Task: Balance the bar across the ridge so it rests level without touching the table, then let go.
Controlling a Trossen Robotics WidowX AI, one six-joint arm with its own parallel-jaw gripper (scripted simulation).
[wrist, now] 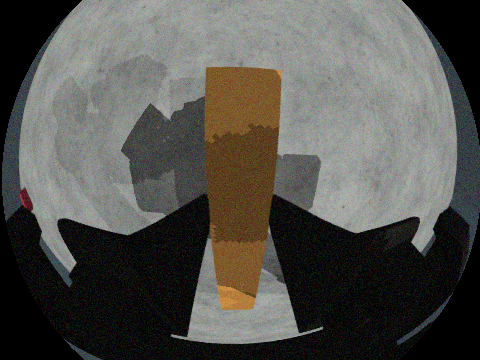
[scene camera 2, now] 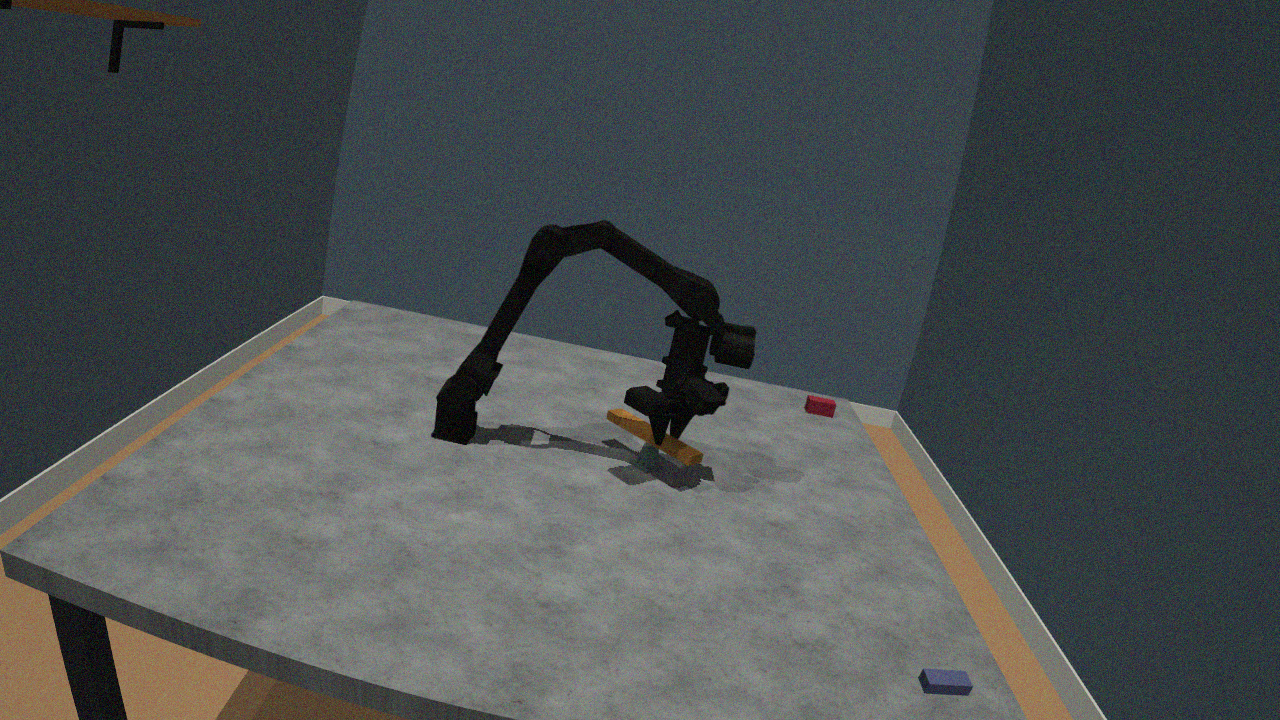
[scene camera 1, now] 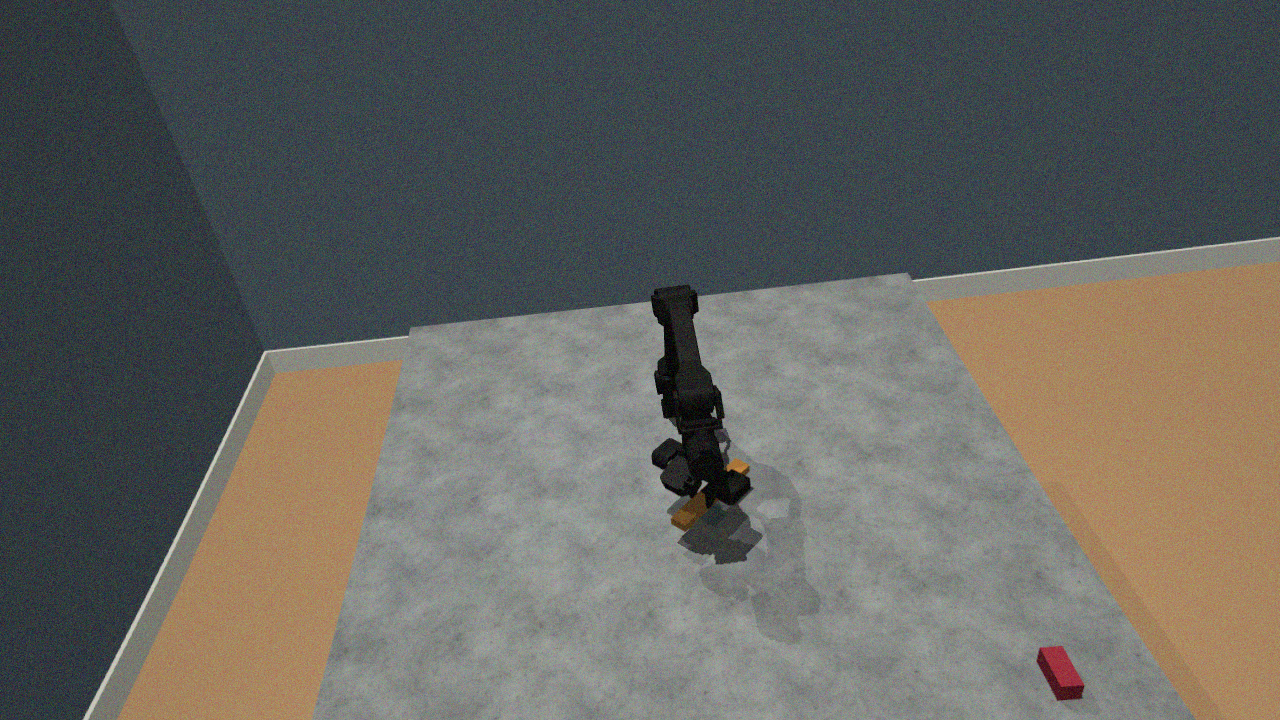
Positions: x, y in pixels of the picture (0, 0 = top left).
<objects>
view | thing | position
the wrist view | my gripper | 239, 202
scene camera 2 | my gripper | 665, 443
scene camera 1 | my gripper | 701, 503
</objects>
